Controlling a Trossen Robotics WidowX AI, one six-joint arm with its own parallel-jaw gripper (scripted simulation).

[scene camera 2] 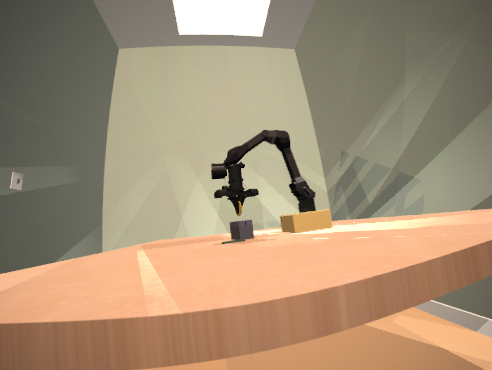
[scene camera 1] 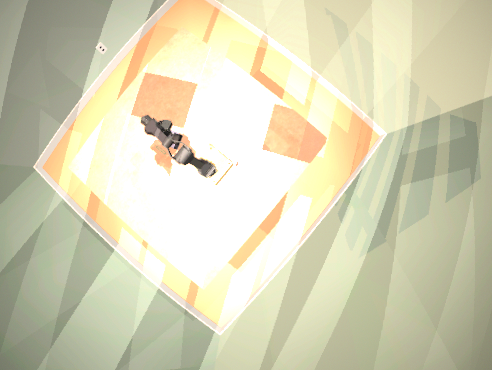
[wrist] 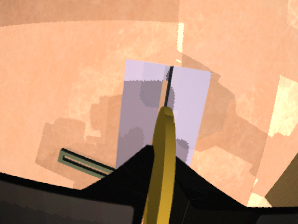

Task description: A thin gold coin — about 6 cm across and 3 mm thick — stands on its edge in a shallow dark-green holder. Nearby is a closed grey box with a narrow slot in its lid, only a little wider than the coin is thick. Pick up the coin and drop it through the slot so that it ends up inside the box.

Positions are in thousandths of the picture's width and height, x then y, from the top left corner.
My gripper (wrist: 518, 685) holds a gold coin.
